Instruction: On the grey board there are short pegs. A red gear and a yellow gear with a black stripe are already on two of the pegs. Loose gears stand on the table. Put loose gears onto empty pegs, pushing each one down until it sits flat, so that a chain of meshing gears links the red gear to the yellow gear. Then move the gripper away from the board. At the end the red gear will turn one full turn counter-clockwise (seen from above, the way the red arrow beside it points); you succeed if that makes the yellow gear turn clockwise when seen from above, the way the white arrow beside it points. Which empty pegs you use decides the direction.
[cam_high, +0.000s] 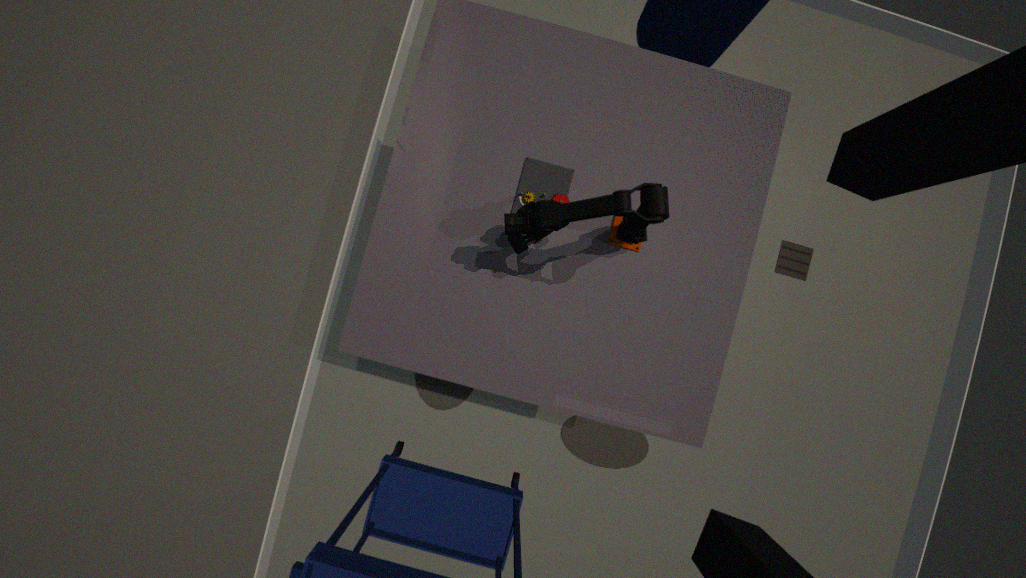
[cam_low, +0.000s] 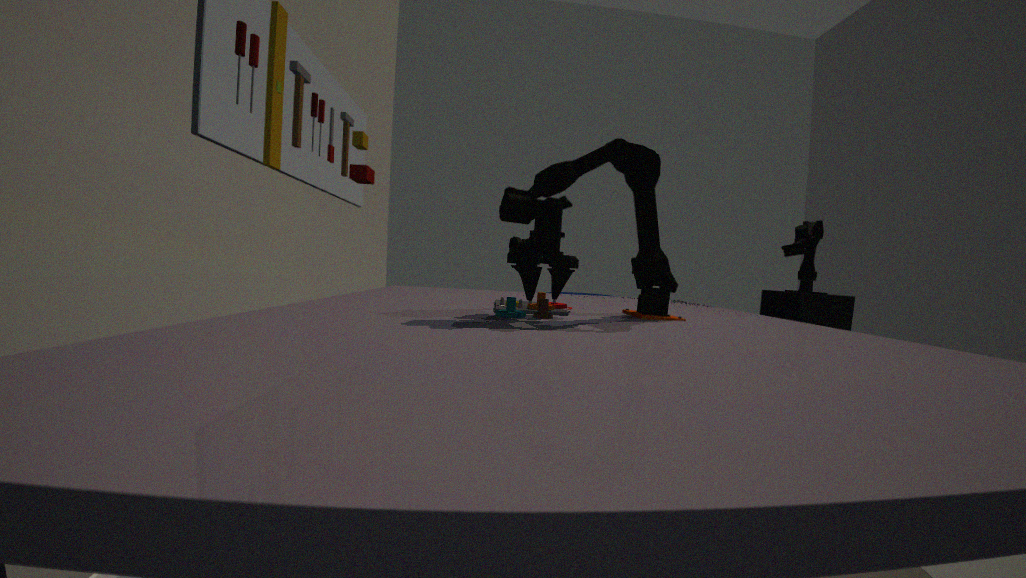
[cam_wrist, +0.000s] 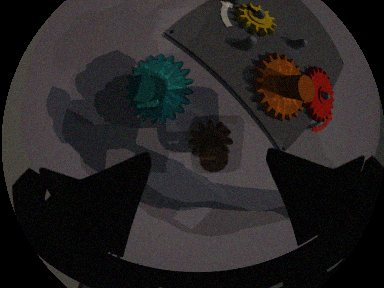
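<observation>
The small brown gear is 20 mm below my gripper tip. From my gripper tip the other things lie so: red gear (140 mm to the right, 40 mm behind, 20 mm below); then teal gear (70 mm ahead, 20 mm below); then orange gear (90 mm to the right, 10 mm below).
</observation>
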